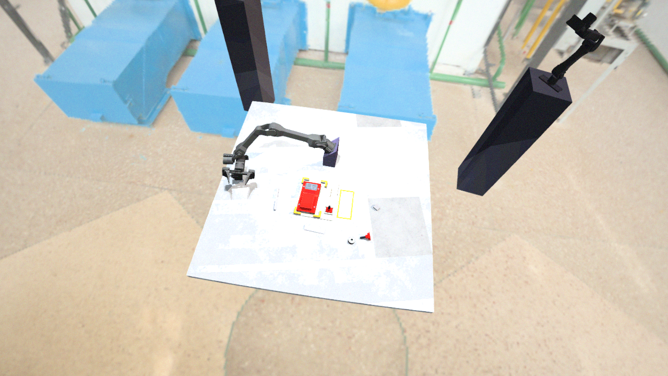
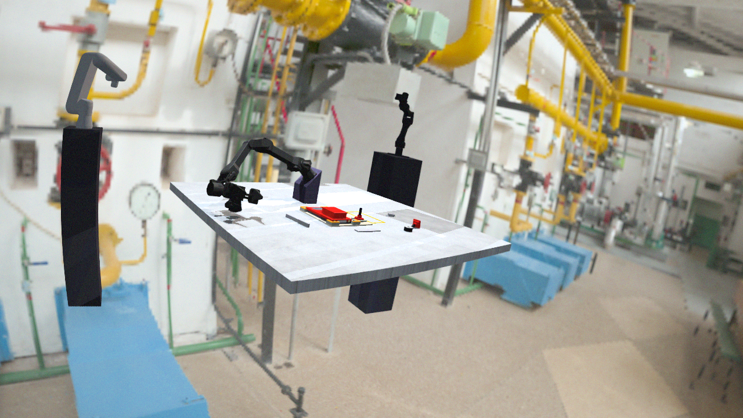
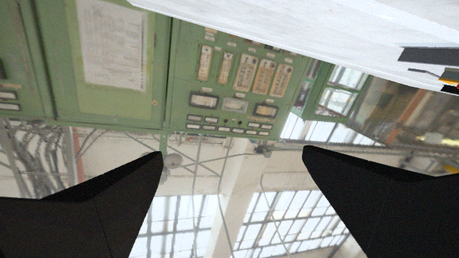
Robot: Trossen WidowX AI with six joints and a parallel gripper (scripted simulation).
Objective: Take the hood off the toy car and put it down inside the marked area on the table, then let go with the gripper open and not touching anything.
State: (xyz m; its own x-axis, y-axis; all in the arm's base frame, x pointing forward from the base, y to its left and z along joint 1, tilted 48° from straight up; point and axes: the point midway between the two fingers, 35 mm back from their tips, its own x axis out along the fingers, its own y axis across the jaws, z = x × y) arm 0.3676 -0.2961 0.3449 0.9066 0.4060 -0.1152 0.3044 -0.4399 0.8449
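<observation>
Now: the red hood 50 mm behind my gripper tip, 400 mm to the left of it and 70 mm below it.
</observation>
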